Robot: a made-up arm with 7 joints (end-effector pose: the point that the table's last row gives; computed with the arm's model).
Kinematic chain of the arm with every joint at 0, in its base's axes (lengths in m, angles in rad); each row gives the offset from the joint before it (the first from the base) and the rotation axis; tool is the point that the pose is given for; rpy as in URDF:
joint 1: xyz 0 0 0.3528 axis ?
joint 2: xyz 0 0 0 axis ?
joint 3: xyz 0 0 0.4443 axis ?
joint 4: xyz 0.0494 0 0 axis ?
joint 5: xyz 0.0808 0 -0.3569 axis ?
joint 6: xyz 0 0 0 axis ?
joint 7: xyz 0.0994 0 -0.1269 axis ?
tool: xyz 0 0 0 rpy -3.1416 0 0
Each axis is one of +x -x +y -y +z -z.
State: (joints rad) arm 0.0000 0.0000 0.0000 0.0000 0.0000 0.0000 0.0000
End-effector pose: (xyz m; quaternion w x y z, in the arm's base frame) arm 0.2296 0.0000 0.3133 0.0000 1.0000 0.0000 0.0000
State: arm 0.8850 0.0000 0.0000 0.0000 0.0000 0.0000 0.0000
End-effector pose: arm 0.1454 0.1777 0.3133 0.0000 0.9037 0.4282 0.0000
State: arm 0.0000 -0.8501 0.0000 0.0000 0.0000 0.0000 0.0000
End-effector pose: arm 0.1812 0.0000 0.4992 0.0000 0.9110 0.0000 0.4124
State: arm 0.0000 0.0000 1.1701 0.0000 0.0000 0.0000 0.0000
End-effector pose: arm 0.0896 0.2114 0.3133 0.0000 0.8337 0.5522 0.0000
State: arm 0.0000 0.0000 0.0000 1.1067 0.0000 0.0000 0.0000
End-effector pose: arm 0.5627 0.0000 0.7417 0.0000 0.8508 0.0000 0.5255
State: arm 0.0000 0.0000 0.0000 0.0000 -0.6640 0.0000 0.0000
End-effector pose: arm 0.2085 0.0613 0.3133 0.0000 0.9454 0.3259 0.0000
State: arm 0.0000 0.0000 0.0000 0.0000 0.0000 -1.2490 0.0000
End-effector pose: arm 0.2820 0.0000 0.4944 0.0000 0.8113 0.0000 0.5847
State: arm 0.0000 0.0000 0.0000 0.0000 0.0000 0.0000 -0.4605
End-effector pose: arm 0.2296 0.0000 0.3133 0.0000 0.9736 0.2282 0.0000
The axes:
joint 1: +z
joint 2: +y
joint 3: +z
joint 4: -y
joint 5: -z
joint 6: +y
joint 7: -z

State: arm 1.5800 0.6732 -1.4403 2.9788 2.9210 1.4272 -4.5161
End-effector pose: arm -0.0690 0.5995 1.0793 0.3376 -0.6298 -0.1273 0.6879
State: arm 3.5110 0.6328 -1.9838 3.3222 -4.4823 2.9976 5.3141
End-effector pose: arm -0.4594 -0.2276 0.8050 0.2893 -0.5521 0.7814 0.0295
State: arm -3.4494 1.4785 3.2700 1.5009 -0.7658 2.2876 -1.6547
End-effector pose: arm -0.3478 0.0475 0.7921 0.4099 0.8606 0.3022 -0.0089
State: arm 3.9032 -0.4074 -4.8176 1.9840 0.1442 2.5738 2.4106
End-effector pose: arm 0.3790 -0.1298 0.8202 0.2879 -0.0984 -0.9467 -0.1053
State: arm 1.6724 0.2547 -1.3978 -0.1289 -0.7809 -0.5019 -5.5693
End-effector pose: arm 0.1452 0.1458 0.3225 0.0598 -0.9801 -0.1683 -0.0870
